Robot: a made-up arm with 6 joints. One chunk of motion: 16 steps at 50 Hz.
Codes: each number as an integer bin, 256 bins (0 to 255) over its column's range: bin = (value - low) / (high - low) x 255, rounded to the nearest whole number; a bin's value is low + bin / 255 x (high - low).
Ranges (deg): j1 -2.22..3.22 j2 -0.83..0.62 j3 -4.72..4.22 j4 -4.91..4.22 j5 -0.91..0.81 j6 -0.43..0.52
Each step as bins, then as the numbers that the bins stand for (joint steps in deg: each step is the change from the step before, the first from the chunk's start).
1 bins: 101 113 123 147 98 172
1 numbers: -0.065 -0.187 -0.408 0.353 -0.249 0.211
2 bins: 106 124 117 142 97 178
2 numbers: 0.041 -0.125 -0.618 0.174 -0.256 0.233
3 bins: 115 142 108 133 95 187
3 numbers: 0.233 -0.023 -0.934 -0.148 -0.269 0.267
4 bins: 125 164 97 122 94 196
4 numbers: 0.447 0.103 -1.319 -0.542 -0.276 0.300
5 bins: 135 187 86 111 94 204
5 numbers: 0.660 0.233 -1.705 -0.936 -0.276 0.330
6 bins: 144 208 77 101 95 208
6 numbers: 0.852 0.353 -2.020 -1.294 -0.269 0.345
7 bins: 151 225 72 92 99 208
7 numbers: 1.001 0.449 -2.196 -1.616 -0.242 0.345
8 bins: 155 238 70 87 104 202
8 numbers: 1.087 0.523 -2.266 -1.795 -0.209 0.323
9 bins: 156 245 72 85 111 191
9 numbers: 1.108 0.563 -2.196 -1.867 -0.161 0.282
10 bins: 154 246 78 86 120 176
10 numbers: 1.065 0.569 -1.985 -1.831 -0.101 0.226
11 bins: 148 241 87 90 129 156
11 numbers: 0.937 0.540 -1.670 -1.688 -0.040 0.151
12 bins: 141 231 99 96 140 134
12 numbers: 0.788 0.484 -1.249 -1.473 0.034 0.069
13 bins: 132 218 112 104 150 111
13 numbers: 0.596 0.410 -0.793 -1.186 0.102 -0.016
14 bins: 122 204 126 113 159 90
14 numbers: 0.383 0.330 -0.303 -0.864 0.162 -0.095
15 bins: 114 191 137 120 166 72
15 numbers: 0.212 0.256 0.083 -0.614 0.210 -0.162
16 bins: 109 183 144 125 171 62
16 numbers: 0.105 0.211 0.328 -0.435 0.243 -0.199
